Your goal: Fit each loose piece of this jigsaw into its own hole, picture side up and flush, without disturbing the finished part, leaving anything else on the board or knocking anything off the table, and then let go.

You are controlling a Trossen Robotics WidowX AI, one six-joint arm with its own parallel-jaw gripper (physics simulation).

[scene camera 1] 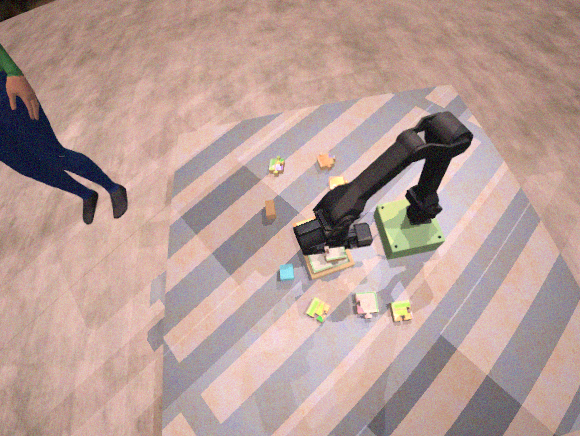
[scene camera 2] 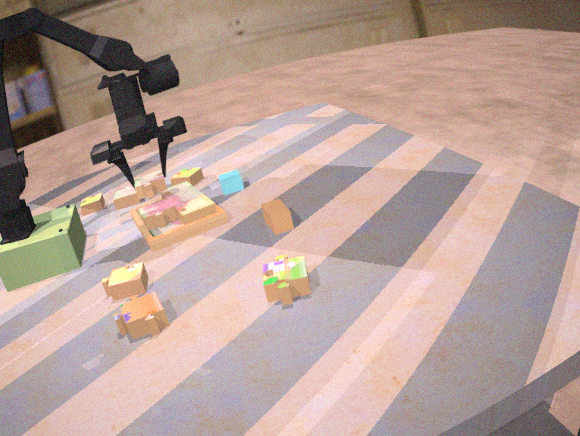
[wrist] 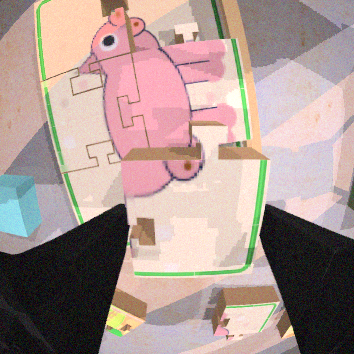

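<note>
My gripper (scene camera 1: 336,248) (scene camera 2: 149,181) (wrist: 194,214) is shut on a white corner jigsaw piece (scene camera 1: 337,254) (scene camera 2: 153,187) (wrist: 200,215) with a pink patch and green edge line, picture side up. It hangs above the board's lower right corner in the wrist view and hides that corner. The wooden board (scene camera 1: 332,273) (scene camera 2: 192,233) (wrist: 235,30) holds the joined pink animal part (scene camera 2: 172,202) (wrist: 150,95). An open hole (wrist: 167,22) shows at the upper right in the wrist view. A loose white-and-pink piece (scene camera 1: 367,302) (scene camera 2: 126,198) (wrist: 247,318) lies apart on the table.
Other pieces lie around: yellow-green ones (scene camera 1: 318,309) (scene camera 1: 401,311), orange (scene camera 1: 326,161) (scene camera 2: 142,312), yellow-orange (scene camera 1: 337,181) (scene camera 2: 128,281), green-purple (scene camera 1: 276,165) (scene camera 2: 287,277). A cyan block (scene camera 1: 286,272) (scene camera 2: 231,182) (wrist: 19,205) and brown block (scene camera 1: 270,209) (scene camera 2: 278,216) stand near the board.
</note>
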